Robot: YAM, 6 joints.
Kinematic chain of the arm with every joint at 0, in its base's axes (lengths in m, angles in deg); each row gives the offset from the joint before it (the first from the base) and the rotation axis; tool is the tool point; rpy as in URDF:
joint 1: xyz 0 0 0.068 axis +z
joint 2: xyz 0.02 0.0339 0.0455 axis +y
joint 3: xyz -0.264 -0.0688 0 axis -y
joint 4: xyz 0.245 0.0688 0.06 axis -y
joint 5: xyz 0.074 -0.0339 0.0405 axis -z
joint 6: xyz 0.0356 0 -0.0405 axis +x
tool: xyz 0 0 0 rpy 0 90 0
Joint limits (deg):
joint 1: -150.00..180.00
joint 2: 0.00..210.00
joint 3: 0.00..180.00
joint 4: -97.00..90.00
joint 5: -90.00..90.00
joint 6: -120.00..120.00
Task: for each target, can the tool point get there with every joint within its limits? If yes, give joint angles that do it. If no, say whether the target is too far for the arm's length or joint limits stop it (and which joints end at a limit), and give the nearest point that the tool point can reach.
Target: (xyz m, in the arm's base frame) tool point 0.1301 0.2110 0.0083
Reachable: yes | joints 65.49 121.04 30.25 22.01 59.97 69.93
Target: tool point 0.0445 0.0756 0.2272
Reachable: yes | joints 40.03 19.48 25.26 -44.23 -55.15 78.88
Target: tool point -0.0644 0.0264 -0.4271
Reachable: no: joint limits stop it (at a limit: joint 2) | nearest point -0.0957 0.0392 -0.3499 | short by 0.084 m
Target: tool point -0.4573 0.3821 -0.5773
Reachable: no: too far | nearest point -0.3374 0.2819 -0.3258 | short by 0.296 m
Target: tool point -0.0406 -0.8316 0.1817
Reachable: no: too far | nearest point -0.0314 -0.6429 0.1658 | short by 0.190 m
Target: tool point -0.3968 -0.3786 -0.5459
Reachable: no: too far | nearest point -0.3093 -0.2951 -0.3331 | short by 0.245 m
